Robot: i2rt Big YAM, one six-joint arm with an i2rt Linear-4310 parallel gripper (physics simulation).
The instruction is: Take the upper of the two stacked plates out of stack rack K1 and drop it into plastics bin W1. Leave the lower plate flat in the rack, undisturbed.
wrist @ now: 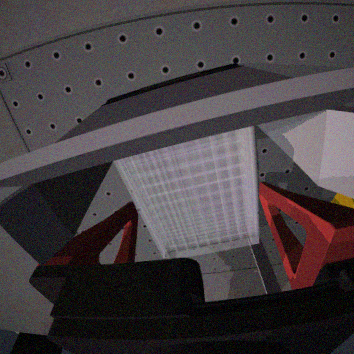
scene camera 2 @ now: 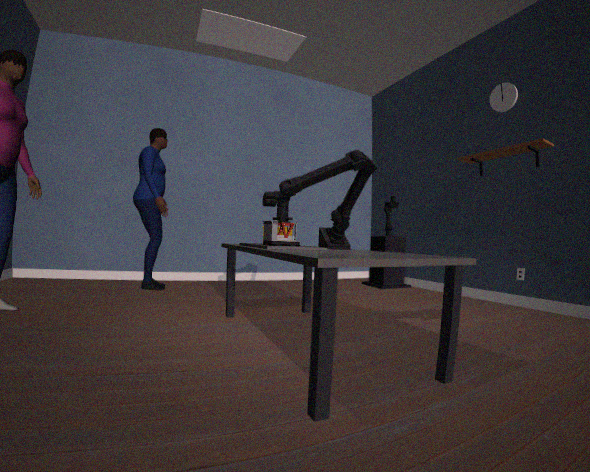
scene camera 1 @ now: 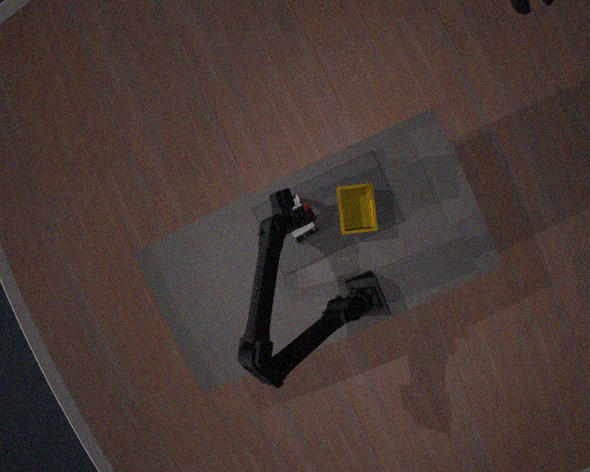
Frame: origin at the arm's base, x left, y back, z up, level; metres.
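Seen in the pictures: gripper, between the fingertips: (wrist: 195, 198) (scene camera 2: 281, 237); arm's base, origin of its link: (scene camera 2: 334, 236) (scene camera 1: 366, 297).
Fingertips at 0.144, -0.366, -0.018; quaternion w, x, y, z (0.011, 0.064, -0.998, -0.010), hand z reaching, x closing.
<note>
Offsets run from my fingertips to a thing's top centre, as dx, dy, dz.
My gripper (scene camera 1: 306, 214) (scene camera 2: 285, 228) (wrist: 195, 198) is open and points down at the stack rack. Its red fingers stand apart on either side of the pale, see-through gridded plates {+0.001, -0.011, +0.012} (wrist: 190, 175), with nothing gripped. The upper plate's surface shows; I cannot tell the lower one apart from it. The rack {-0.001, -0.004, +0.080} (scene camera 1: 304, 230) (scene camera 2: 273, 235) (wrist: 175, 118) has pale walls; one crosses the wrist view above the plates. In scene camera 1, the arm hides much of the rack. The yellow bin {-0.220, +0.039, +0.060} (scene camera 1: 357, 209) stands to the right of the rack; a corner of the bin (wrist: 345, 200) shows at the wrist view's right edge.
The grey table (scene camera 1: 200, 300) (scene camera 2: 395, 261) carries the arm's base (scene camera 1: 380, 295) (scene camera 2: 334, 238), below the bin in scene camera 1. A perforated board {-0.117, +0.017, -0.039} (wrist: 145, 52) lies under the rack. Two people (scene camera 2: 151, 175) (scene camera 2: 10, 125) stand beyond the table, and another small arm (scene camera 2: 388, 215) stands on a pedestal.
</note>
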